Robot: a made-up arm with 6 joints. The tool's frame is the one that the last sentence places.
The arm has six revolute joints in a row. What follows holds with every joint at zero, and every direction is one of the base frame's.
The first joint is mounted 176 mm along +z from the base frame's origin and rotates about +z.
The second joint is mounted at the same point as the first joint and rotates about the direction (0.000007, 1, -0.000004).
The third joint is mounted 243 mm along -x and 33 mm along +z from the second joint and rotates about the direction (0.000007, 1, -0.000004).
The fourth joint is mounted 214 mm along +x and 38 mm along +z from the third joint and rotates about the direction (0.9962, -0.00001, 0.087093).
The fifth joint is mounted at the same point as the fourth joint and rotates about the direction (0.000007, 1, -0.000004).
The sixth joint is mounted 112 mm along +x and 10 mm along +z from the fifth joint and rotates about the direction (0.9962, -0.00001, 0.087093).
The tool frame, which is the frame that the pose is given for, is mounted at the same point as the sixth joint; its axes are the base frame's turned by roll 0, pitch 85 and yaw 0 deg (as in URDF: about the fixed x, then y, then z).
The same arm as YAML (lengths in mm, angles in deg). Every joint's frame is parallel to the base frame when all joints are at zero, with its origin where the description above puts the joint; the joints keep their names.
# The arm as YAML. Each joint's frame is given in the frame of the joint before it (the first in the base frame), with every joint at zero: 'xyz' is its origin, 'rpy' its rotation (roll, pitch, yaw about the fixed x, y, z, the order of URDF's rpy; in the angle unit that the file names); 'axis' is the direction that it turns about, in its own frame. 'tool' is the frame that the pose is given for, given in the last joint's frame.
units:
  length: mm
  angle: deg
joints:
  - name: joint 1
    type: revolute
    origin:
      xyz: [0.0, 0.0, 176.0]
      rpy: [0.0, 0.0, 0.0]
    axis: "+z"
  - name: joint 2
    type: revolute
    origin:
      xyz: [0.0, 0.0, 0.0]
      rpy: [0.0, 0.0, 0.0]
    axis: "+y"
  - name: joint 3
    type: revolute
    origin:
      xyz: [-243.0, 0.0, 33.0]
      rpy: [0.0, 0.0, 0.0]
    axis: "+y"
  - name: joint 4
    type: revolute
    origin:
      xyz: [214.0, 0.0, 38.0]
      rpy: [0.0, 0.0, 0.0]
    axis: [0.9962, 0.0, 0.0871]
  - name: joint 5
    type: revolute
    origin:
      xyz: [0.0, 0.0, 0.0]
      rpy: [0.0, 0.0, 0.0]
    axis: "+y"
  - name: joint 6
    type: revolute
    origin:
      xyz: [112.0, 0.0, 10.0]
      rpy: [0.0, 0.0, 0.0]
    axis: [0.9962, 0.0, 0.0871]
tool:
  origin:
    xyz: [0.0, 0.0, 0.0]
    rpy: [0.0, 85.0, 0.0]

